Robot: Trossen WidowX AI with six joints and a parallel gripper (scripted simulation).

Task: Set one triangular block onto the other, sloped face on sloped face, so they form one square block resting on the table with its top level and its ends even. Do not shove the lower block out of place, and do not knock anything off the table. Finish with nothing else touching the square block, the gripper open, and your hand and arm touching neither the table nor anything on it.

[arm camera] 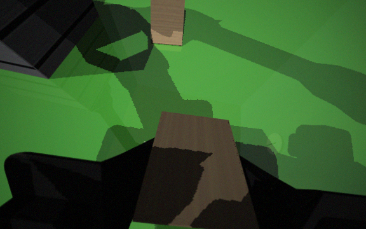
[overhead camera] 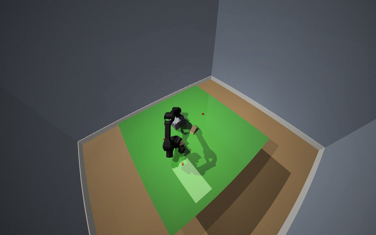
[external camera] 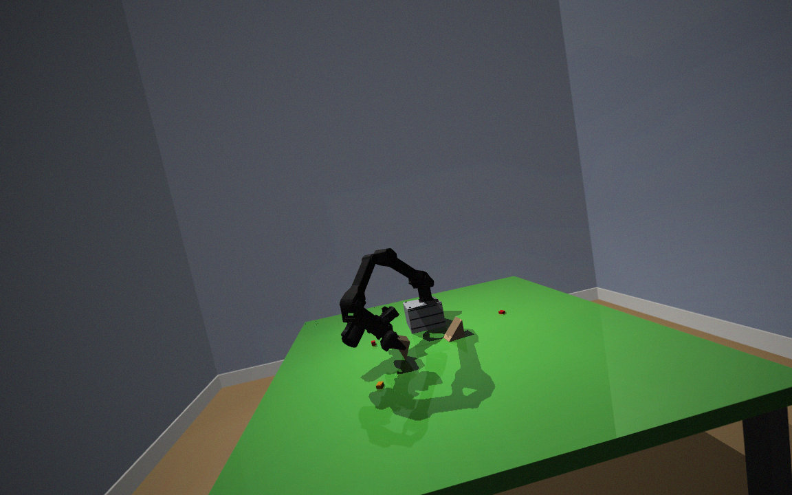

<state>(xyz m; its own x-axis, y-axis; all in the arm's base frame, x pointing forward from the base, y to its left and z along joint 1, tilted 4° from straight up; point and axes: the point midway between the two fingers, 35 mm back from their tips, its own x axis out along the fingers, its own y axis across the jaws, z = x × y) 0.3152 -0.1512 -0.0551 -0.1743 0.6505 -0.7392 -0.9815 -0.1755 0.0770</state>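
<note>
The triangular block is 1 cm above my gripper tip. Round my gripper tip: orange piece 16 cm ahead, 9 cm to the right, 4 cm below; red cube 17 cm behind, 13 cm to the right, 3 cm below.
</note>
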